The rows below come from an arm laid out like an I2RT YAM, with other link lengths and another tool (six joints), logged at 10 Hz.
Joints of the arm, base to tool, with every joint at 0 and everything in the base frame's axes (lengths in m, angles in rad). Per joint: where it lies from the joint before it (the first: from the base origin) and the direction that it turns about. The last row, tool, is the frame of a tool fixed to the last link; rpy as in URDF.
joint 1: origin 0 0 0.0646 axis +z
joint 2: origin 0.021 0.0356 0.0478 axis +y
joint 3: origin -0.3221 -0.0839 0 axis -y
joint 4: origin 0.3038 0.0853 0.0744 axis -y
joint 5: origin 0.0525 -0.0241 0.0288 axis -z
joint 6: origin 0.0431 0 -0.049 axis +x
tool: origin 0.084 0 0.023 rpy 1.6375 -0.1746 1.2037
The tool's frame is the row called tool.
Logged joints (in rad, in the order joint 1, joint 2, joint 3, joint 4, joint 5, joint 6), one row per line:
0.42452, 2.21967, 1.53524, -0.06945, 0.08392, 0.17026
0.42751, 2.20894, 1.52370, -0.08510, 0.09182, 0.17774
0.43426, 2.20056, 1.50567, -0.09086, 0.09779, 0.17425
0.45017, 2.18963, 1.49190, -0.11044, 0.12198, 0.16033
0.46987, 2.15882, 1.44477, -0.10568, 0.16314, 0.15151
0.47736, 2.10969, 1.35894, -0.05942, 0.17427, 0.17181
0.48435, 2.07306, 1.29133, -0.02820, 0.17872, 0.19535
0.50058, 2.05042, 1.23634, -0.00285, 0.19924, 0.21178
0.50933, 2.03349, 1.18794, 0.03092, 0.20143, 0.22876
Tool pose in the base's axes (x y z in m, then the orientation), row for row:
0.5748, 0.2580, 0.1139, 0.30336, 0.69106, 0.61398, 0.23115
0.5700, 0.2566, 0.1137, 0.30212, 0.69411, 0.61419, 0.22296
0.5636, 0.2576, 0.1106, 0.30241, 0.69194, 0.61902, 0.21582
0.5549, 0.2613, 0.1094, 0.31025, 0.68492, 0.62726, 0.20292
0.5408, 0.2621, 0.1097, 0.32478, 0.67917, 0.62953, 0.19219
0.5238, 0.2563, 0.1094, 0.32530, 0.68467, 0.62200, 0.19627
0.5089, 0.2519, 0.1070, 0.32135, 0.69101, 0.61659, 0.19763
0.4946, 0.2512, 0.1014, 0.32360, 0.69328, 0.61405, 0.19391
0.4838, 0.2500, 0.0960, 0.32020, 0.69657, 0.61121, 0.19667
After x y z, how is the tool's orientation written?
As a quaternion, w x y z.
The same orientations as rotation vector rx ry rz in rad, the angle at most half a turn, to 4 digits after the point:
1.8313, 1.6271, 0.6126
1.8405, 1.6286, 0.5912
1.8345, 1.6412, 0.5722
1.8089, 1.6566, 0.5359
1.7809, 1.6507, 0.5040
1.7949, 1.6306, 0.5145
1.8150, 1.6195, 0.5191
1.8189, 1.6111, 0.5088
1.8306, 1.6063, 0.5169

